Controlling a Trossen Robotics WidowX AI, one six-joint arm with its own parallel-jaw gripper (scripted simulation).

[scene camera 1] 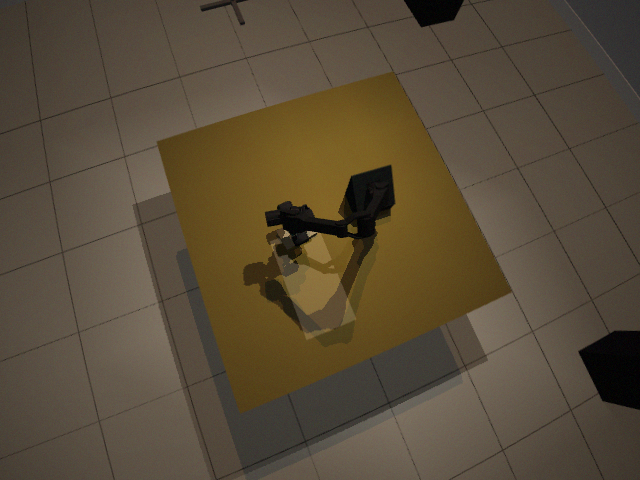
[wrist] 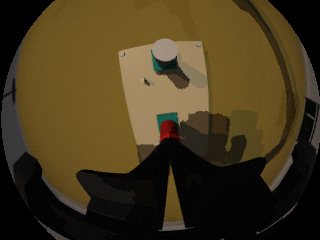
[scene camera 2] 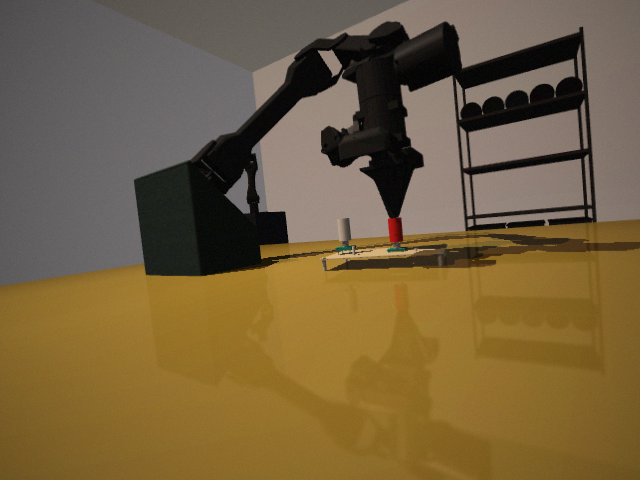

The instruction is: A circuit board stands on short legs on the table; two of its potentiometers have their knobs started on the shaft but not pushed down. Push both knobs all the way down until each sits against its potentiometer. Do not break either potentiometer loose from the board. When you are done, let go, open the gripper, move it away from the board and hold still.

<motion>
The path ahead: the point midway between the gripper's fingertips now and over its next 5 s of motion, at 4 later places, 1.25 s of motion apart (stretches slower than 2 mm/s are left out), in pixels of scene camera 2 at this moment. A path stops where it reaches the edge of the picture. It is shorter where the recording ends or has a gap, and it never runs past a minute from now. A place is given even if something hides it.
The gripper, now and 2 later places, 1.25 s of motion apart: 394, 218; 394, 217; 298, 203
</motion>
